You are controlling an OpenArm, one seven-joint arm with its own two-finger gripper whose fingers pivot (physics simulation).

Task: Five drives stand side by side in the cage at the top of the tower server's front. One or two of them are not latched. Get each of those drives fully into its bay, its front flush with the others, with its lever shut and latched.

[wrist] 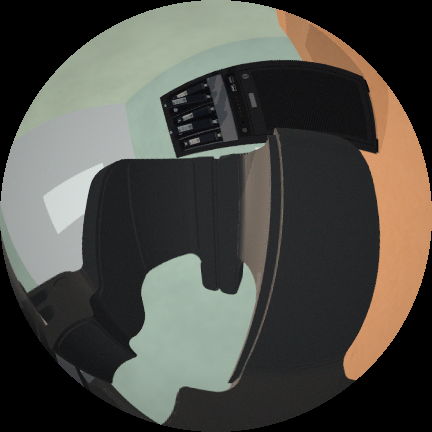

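The tower server (310,97) shows across the upper part of the wrist view, its drive cage (174,145) at the left end. Five drives show side by side in the cage. The second drive from the top (191,100) looks out of line: its left end sits close to the top drive (189,92), with a wider dark gap below it. The third (195,115), fourth (197,126) and lowest (202,140) look evenly spaced. Whether their levers are latched is too small to tell. My gripper (226,226) is shut and empty, its fingers pressed together below the cage in the view.
A glossy strip (222,107) and a port panel (240,105) lie beside the cage on the server's front. An orange-brown wooden surface (402,210) runs along the right. A grey surface with a pale bright patch (72,200) is at the left.
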